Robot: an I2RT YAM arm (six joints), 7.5 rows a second.
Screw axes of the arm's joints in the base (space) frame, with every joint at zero. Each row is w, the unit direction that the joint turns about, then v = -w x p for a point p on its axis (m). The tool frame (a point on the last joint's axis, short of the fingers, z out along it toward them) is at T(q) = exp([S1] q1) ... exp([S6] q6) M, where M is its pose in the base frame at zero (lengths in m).
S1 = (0, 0, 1, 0, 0, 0)
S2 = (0, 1, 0, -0.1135, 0, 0.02)
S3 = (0, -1, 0, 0.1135, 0, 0.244)
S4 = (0, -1, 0, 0.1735, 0, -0.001)
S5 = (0, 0, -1, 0, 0.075, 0)
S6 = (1, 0, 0, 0, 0.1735, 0)
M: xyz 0.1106 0 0.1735 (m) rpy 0 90 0 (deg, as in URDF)
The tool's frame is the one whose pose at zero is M.
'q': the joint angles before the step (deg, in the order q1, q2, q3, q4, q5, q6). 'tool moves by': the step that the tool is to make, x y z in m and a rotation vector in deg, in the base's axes. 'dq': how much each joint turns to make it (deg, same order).
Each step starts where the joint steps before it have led.
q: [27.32, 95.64, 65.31, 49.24, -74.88, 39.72]
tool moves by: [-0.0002, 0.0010, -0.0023, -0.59, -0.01, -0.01]
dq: [0.15, -0.19, 0.00, -2.50, -0.01, -2.12]
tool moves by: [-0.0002, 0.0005, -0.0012, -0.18, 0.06, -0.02]
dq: [0.09, -0.03, -0.09, -0.66, 0.06, -0.60]
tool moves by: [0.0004, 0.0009, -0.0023, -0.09, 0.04, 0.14]
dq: [0.09, 0.29, -0.15, 0.18, -0.06, -0.18]
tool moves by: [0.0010, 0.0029, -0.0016, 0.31, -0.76, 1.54]
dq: [0.30, 1.09, 0.26, 2.72, -1.21, 1.11]
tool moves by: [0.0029, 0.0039, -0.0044, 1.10, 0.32, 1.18]
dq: [0.31, 2.49, -0.04, 8.33, -0.43, 5.73]
